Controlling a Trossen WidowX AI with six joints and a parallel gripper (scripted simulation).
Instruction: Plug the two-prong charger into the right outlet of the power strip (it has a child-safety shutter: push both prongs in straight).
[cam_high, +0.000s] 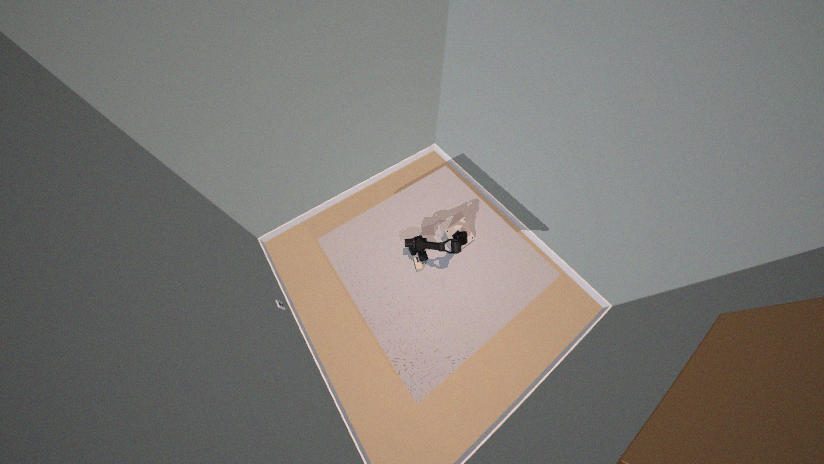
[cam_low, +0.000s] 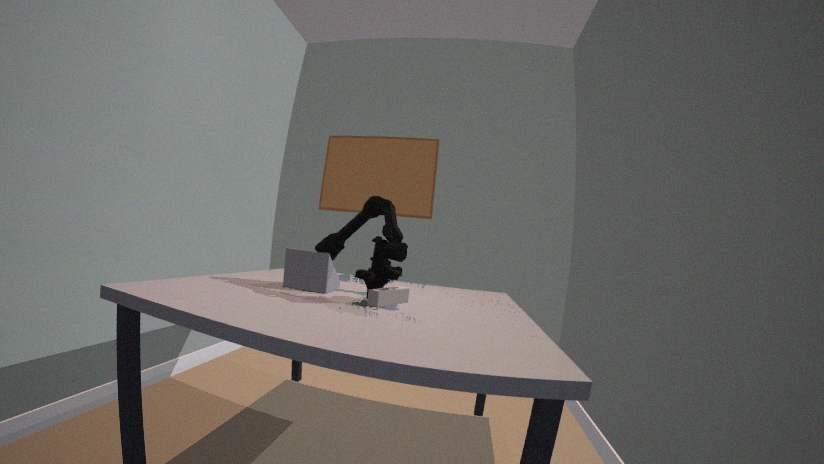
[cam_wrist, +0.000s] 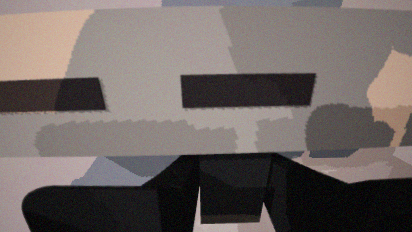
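Now: gripper tip 2 cm short of the black charger, 1 cm to the left of it and 1 cm below it.
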